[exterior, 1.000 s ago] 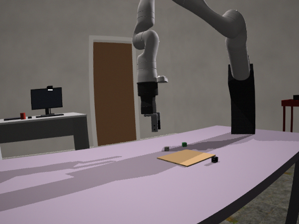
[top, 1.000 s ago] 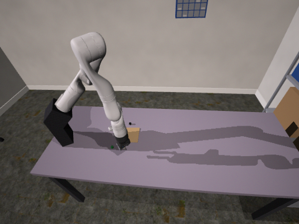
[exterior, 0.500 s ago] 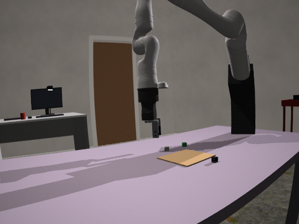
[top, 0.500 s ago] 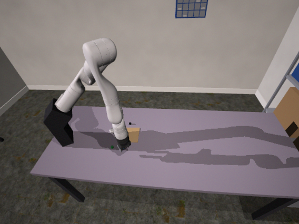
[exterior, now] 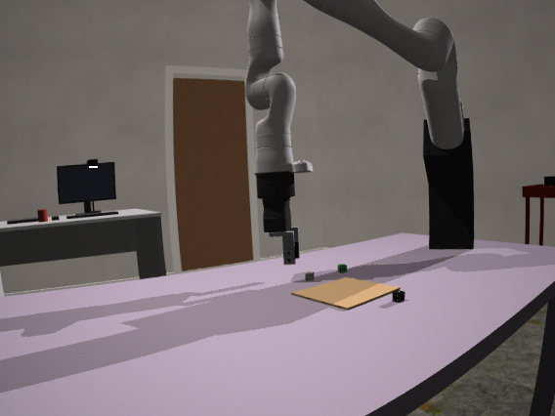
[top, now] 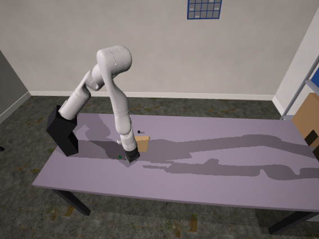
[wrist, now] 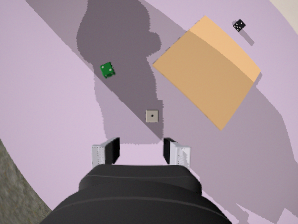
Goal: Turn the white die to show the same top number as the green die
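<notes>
Now: the white die 5 cm below my hand, 3 cm to the left of it and 3 cm behind it. Round my hand: tan mat 15 cm to the left, 5 cm below, 5 cm behind; green die 11 cm behind, 5 cm below; black die 25 cm to the left, 10 cm behind, 5 cm below.
</notes>
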